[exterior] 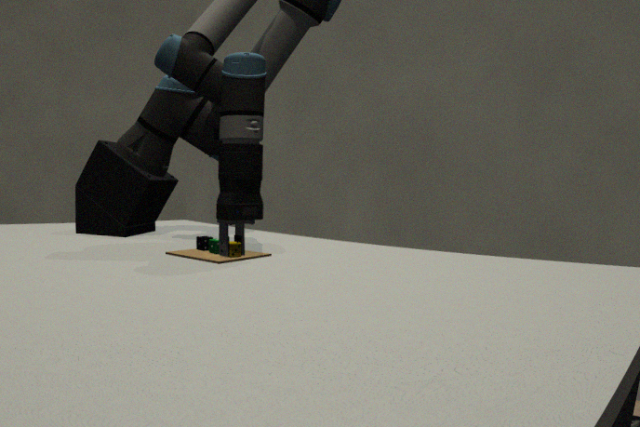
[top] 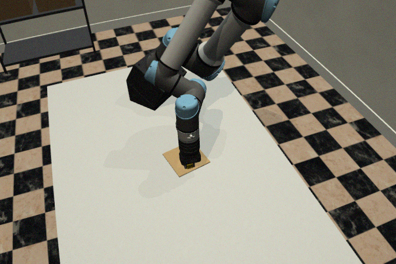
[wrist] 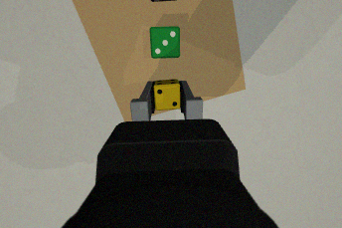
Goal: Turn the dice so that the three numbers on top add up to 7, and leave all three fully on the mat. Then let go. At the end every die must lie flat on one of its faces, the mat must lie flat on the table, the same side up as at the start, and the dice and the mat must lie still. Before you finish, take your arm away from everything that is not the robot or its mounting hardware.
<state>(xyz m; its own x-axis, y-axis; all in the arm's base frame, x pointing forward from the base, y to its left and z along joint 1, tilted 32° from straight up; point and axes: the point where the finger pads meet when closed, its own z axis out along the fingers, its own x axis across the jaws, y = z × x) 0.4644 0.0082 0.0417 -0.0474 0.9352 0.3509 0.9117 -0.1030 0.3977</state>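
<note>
Right now the yellow die is 10 mm below my hand. The rest, counted from my hand: black die 100 mm behind, 10 mm to the right, 10 mm below; tan mat 50 mm behind, 20 mm below; green die 50 mm behind, 10 mm below.
</note>
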